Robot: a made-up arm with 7 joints.
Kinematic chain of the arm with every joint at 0, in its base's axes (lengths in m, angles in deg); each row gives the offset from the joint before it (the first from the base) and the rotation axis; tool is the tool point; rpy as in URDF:
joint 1: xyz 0 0 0.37 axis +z
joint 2: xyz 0 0 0 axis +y
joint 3: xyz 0 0 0.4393 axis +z
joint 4: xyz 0.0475 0 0 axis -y
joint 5: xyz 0.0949 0 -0.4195 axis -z
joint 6: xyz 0 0 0 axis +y
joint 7: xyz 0.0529 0 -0.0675 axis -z
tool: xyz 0 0 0 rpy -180 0 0
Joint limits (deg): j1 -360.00..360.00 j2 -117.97..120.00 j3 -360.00..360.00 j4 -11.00..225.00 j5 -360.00..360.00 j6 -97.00..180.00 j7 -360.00..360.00
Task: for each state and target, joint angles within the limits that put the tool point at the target. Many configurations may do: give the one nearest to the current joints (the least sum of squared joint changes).
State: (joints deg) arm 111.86 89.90 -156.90 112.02 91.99 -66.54 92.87
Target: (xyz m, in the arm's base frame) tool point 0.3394 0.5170 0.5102
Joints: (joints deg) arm 85.30 112.69 -128.87 79.45 100.84 -73.88 92.87
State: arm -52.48 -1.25 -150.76 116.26 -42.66 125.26 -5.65
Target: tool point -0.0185 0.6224 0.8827
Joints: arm -87.13 -20.91 -172.80 122.11 -47.59 119.37 -5.65
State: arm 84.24 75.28 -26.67 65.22 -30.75 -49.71 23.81
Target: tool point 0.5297 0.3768 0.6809
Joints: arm 68.44 27.77 -50.83 79.05 -26.27 -54.80 23.81
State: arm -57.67 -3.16 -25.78 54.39 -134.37 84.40 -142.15
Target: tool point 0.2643 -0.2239 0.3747
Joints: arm -32.88 4.41 -1.02 20.58 -134.76 77.24 -142.15
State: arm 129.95 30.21 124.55 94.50 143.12 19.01 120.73
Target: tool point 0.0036 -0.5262 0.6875
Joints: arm 139.78 2.20 133.47 66.44 144.41 17.53 120.73
